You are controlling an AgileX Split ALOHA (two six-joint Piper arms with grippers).
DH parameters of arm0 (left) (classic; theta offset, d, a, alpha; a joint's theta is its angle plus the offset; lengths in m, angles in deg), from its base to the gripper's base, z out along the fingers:
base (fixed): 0 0 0 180
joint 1: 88.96 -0.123 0 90
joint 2: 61.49 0 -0.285 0
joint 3: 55.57 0 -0.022 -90
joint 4: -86.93 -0.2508 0 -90
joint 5: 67.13 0 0.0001 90
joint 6: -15.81 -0.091 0 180
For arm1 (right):
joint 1: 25.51 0.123 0 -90
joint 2: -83.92 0 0.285 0
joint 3: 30.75 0 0.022 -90
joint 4: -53.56 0.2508 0 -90
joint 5: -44.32 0 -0.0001 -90
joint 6: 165.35 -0.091 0 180
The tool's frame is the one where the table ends.
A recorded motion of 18 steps. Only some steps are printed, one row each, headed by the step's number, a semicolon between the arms.
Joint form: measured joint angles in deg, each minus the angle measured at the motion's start. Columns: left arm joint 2, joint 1, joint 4, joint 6, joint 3, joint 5; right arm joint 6, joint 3, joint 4, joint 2, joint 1, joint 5.
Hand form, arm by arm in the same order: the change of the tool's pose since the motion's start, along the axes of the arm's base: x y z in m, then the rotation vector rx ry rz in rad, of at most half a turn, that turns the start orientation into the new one. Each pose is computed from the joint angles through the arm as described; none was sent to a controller.
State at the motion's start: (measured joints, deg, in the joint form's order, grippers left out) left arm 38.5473 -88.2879 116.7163 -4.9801 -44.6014 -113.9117; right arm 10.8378 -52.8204 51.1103 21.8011 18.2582 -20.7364
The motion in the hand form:
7: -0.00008 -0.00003 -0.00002 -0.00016 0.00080 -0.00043; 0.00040 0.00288 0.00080 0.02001 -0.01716 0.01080
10: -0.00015 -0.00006 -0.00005 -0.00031 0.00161 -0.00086; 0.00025 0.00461 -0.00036 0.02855 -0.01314 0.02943
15: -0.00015 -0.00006 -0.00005 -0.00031 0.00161 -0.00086; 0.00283 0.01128 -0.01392 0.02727 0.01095 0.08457
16: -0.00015 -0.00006 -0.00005 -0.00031 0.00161 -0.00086; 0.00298 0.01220 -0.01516 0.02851 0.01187 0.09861
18: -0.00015 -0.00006 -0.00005 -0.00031 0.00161 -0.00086; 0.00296 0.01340 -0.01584 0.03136 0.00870 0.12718
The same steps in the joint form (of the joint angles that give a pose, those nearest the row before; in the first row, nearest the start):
7: 0.00 0.00 0.00 0.00 0.00 -0.05; 0.43 0.00 0.29 0.00 0.19 1.52
10: 0.00 0.00 0.00 0.00 0.00 -0.11; 1.67 0.00 1.23 0.18 0.19 1.91
15: 0.00 0.00 0.00 0.00 0.00 -0.11; 5.33 0.00 3.36 2.09 0.19 2.79
16: 0.00 0.00 0.00 0.00 0.00 -0.11; 6.25 0.00 3.76 2.28 0.19 2.97
18: 0.00 0.00 0.00 0.00 0.00 -0.11; 8.09 0.00 4.39 2.39 0.19 3.31

